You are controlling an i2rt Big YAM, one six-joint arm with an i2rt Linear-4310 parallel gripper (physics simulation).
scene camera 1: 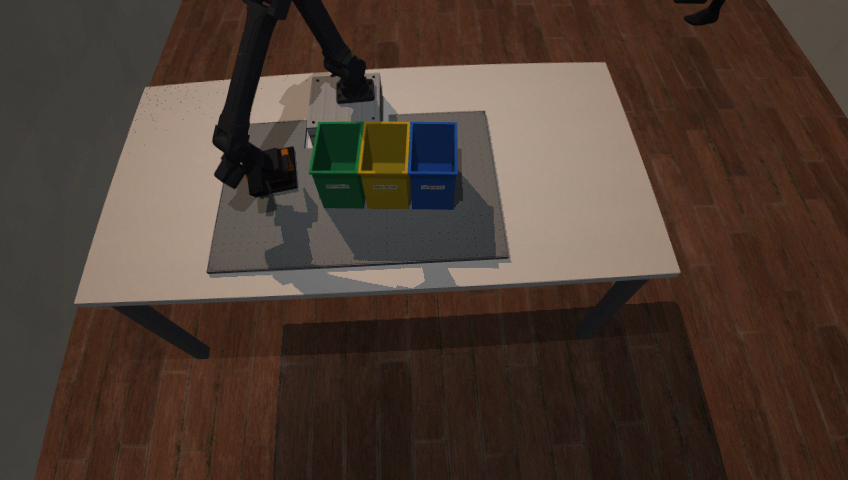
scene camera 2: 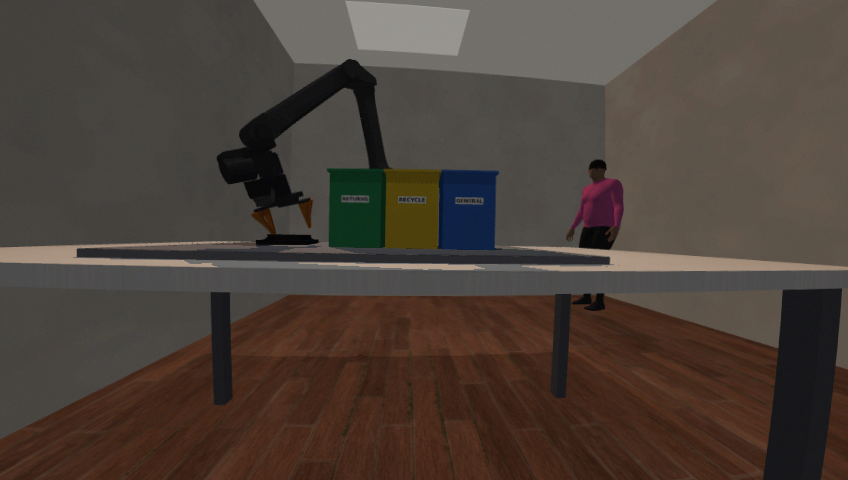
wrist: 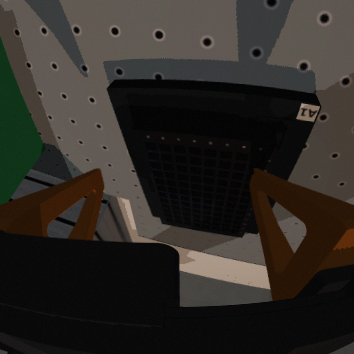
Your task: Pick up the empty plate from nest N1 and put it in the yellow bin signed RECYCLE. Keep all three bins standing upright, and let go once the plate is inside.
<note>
I see my gripper, a green returns bin, a blue general bin, a yellow recycle bin, a black plate and a perforated board.
My gripper is seen too in the wrist view.
</note>
